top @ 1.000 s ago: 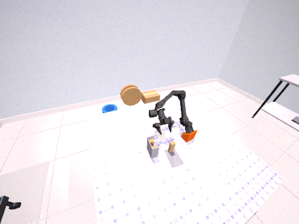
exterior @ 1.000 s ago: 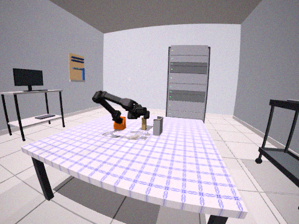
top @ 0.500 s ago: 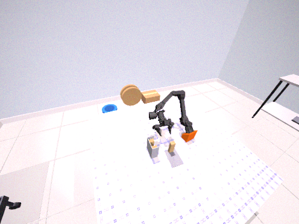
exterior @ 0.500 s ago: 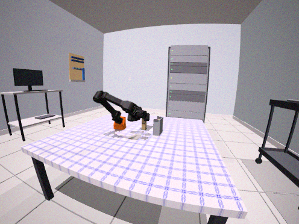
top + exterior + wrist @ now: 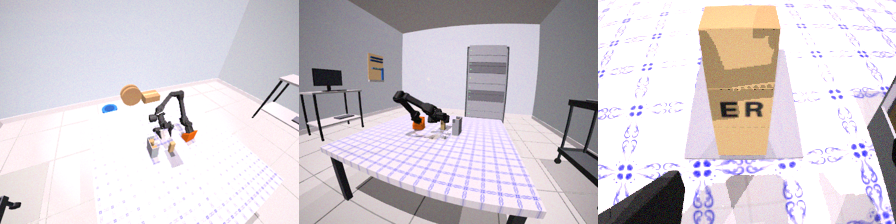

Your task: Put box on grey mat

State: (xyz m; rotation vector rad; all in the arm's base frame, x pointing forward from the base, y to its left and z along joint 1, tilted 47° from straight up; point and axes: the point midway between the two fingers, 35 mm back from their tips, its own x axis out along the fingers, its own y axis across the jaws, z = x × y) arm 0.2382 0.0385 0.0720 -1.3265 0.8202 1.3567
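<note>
Now: gripper tip 70 mm to the right of the tan box marked ER, 30 mm above it and 20 mm past it. The rest, counted from my gripper tip: grey mat: 130 mm to the left, 90 mm below, 20 mm behind.
</note>
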